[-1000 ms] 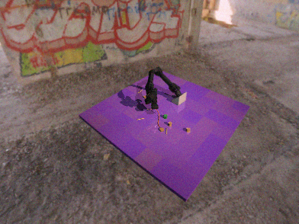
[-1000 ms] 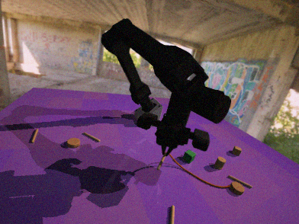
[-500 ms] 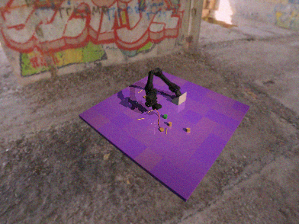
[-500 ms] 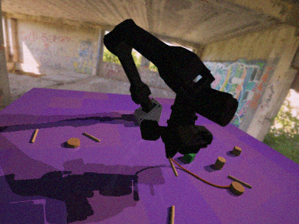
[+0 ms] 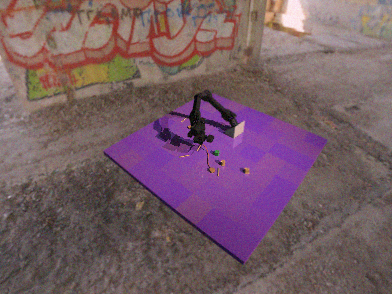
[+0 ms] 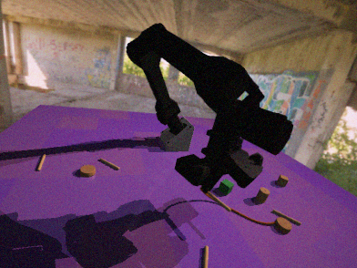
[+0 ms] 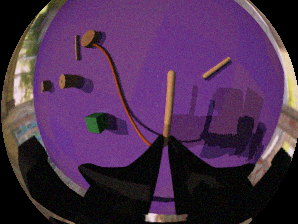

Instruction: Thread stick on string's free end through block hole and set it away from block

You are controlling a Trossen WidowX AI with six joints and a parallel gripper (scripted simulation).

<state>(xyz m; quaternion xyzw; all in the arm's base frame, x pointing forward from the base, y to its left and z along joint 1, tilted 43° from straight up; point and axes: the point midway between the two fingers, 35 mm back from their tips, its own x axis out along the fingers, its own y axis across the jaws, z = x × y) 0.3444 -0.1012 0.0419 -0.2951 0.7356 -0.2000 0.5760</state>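
The thin wooden stick is 20 mm ahead of my gripper tip. From my gripper tip the other things lie so: green cube 120 mm to the left, 40 mm below, 40 mm behind.
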